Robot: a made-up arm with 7 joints.
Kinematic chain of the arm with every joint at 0, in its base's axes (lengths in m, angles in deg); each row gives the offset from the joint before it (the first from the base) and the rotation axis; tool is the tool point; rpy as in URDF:
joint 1: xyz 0 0 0.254 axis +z
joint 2: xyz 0 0 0 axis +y
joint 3: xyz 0 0 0.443 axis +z
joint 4: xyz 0.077 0 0 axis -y
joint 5: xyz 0.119 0 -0.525 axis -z
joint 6: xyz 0 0 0 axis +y
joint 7: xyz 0.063 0 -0.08 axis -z
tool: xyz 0 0 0 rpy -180 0 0
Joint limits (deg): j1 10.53..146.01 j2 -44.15..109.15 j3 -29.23..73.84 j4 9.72..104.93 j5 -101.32..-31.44 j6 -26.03..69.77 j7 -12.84..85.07
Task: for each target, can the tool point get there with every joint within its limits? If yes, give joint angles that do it. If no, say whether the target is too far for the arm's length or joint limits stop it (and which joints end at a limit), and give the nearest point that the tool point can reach.
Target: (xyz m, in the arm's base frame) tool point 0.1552 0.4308 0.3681
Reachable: yes | joints 38.76 -24.94 30.51 27.04 -93.99 37.42 74.11
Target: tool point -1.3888 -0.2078 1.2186
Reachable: no: too far | nearest point -0.8026 -0.1201 0.8114 | short by 0.719 m
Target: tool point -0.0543 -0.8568 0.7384
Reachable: no: joint limits stop it (at a limit: joint 1, joint 2, joint 3) | nearest point -0.0590 -0.7377 0.7748 | short by 0.125 m
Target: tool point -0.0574 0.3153 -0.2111
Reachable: yes | joints 36.22 78.88 34.28 41.99 -55.77 62.08 62.11
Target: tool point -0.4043 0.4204 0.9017
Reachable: yes | joints 60.61 -25.22 48.82 83.39 -62.46 7.73 66.40
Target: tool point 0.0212 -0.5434 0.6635
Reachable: no: joint limits stop it (at a limit: joint 1, joint 2, joint 3, joint 5, joint 6) | nearest point -0.0906 -0.7140 0.7207 | short by 0.212 m
